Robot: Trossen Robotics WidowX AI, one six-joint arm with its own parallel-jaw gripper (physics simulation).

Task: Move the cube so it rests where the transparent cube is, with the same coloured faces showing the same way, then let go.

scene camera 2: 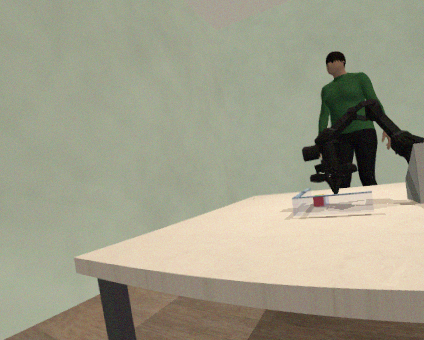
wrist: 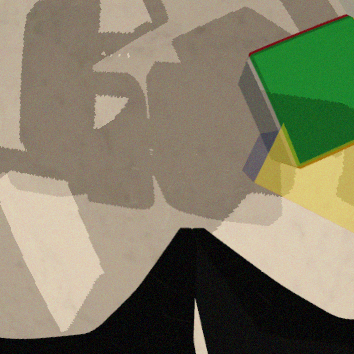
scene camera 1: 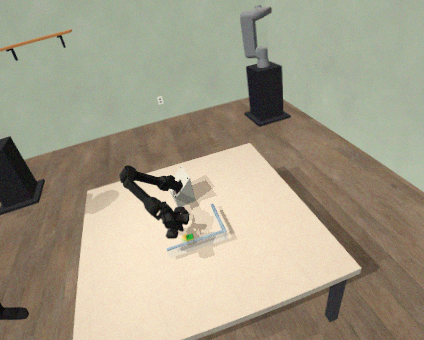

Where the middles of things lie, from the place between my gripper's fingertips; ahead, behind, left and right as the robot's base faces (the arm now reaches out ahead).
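Labels:
Counting from my hand, I find the transparent cube [wrist: 272, 163] 60 mm ahead and 10 mm below. The L-shaped rail [scene camera 2: 304, 204] is 10 mm forward of my hand and 50 mm to the left of it.

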